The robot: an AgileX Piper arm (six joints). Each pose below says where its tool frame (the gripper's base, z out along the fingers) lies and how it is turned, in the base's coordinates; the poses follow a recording.
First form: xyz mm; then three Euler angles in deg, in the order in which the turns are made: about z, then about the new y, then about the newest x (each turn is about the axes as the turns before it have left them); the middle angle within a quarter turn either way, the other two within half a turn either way.
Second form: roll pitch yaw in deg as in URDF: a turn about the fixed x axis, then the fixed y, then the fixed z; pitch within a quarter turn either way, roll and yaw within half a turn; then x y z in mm. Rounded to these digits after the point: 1 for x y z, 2 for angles.
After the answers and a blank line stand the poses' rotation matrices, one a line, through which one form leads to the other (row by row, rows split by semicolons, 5 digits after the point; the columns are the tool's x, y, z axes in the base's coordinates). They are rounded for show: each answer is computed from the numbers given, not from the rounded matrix.
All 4 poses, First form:
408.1 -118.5 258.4 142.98 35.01 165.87
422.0 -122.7 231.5 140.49 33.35 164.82
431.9 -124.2 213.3 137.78 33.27 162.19
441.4 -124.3 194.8 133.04 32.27 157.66
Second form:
165.87 35.01 142.98 408.1 -118.5 258.4
164.82 33.35 140.49 422.0 -122.7 231.5
162.19 33.27 137.78 431.9 -124.2 213.3
157.66 32.27 133.04 441.4 -124.3 194.8

-0.65395 0.47205 0.59120; 0.49315 0.85860 -0.14007; -0.57372 0.19995 -0.79427
-0.64447 0.50295 0.57594; 0.53145 0.83618 -0.13553; -0.54975 0.21873 -0.80618
-0.61919 0.51551 0.59233; 0.56184 0.81783 -0.12446; -0.54859 0.25573 -0.79603
-0.57709 0.53751 0.61486; 0.61799 0.77961 -0.10151; -0.53391 0.32139 -0.78208

